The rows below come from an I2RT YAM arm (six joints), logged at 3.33 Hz.
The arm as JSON. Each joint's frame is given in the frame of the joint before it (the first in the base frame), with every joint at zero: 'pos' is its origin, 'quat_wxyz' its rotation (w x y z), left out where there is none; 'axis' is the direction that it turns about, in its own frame. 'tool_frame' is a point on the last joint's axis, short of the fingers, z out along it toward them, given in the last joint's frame.
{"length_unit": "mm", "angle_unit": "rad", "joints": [
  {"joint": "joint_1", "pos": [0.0, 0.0, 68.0], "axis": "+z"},
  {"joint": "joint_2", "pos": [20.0, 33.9, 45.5], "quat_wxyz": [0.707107, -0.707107, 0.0, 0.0], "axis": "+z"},
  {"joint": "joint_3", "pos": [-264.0, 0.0, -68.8], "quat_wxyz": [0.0, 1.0, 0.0, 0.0], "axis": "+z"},
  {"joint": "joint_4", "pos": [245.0, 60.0, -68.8], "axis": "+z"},
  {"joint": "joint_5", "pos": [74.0, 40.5, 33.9], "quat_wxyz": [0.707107, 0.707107, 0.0, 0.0], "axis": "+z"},
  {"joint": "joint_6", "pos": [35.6, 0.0, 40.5], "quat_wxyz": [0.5, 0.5, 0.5, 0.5], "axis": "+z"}
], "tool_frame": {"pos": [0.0, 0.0, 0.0], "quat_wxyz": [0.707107, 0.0, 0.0, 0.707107]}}
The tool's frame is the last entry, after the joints.
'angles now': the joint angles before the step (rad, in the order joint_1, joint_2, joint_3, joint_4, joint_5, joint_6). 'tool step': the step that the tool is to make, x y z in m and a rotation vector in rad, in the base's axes. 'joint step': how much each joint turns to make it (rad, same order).
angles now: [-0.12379 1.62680 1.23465 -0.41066 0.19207 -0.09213]
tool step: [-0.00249 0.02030 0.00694 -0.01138 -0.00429 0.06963]
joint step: [0.05569 -0.02404 0.00000 -0.01527 -0.00191 -0.01793]
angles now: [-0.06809 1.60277 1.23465 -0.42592 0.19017 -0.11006]
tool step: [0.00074 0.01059 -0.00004 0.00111 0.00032 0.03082]
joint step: [0.02975 0.00000 -0.00002 -0.00036 -0.00153 0.00000]
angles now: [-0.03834 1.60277 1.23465 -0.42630 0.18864 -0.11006]
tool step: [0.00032 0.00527 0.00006 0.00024 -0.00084 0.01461]
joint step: [0.01486 -0.00001 0.00000 0.00075 -0.00001 0.00037]
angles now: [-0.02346 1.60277 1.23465 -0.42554 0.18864 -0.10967]
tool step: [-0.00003 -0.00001 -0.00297 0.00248 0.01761 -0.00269]
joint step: [0.00001 0.00610 -0.00002 -0.01219 0.00039 0.00344]
